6 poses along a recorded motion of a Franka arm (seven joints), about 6.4 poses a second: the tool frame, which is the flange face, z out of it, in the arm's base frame.
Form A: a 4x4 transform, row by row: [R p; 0 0 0 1], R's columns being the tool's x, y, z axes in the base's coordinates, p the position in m. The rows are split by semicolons.
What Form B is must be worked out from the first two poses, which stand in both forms.
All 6 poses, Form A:
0.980, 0.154, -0.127, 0.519; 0.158, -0.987, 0.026, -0.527; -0.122, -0.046, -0.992, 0.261; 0, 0, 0, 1
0.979, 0.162, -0.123, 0.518; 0.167, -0.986, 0.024, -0.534; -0.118, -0.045, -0.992, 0.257; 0, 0, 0, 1
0.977, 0.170, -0.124, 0.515; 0.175, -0.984, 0.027, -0.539; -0.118, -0.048, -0.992, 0.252; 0, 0, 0, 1
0.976, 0.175, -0.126, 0.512; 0.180, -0.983, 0.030, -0.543; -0.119, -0.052, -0.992, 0.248; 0, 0, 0, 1
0.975, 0.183, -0.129, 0.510; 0.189, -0.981, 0.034, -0.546; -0.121, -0.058, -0.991, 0.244; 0, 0, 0, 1
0.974, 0.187, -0.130, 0.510; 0.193, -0.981, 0.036, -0.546; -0.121, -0.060, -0.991, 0.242; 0, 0, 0, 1
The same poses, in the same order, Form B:
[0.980, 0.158, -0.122, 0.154, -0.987, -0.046, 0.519, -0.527, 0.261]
[0.979, 0.167, -0.118, 0.162, -0.986, -0.045, 0.518, -0.534, 0.257]
[0.977, 0.175, -0.118, 0.170, -0.984, -0.048, 0.515, -0.539, 0.252]
[0.976, 0.180, -0.119, 0.175, -0.983, -0.052, 0.512, -0.543, 0.248]
[0.975, 0.189, -0.121, 0.183, -0.981, -0.058, 0.510, -0.546, 0.244]
[0.974, 0.193, -0.121, 0.187, -0.981, -0.060, 0.510, -0.546, 0.242]

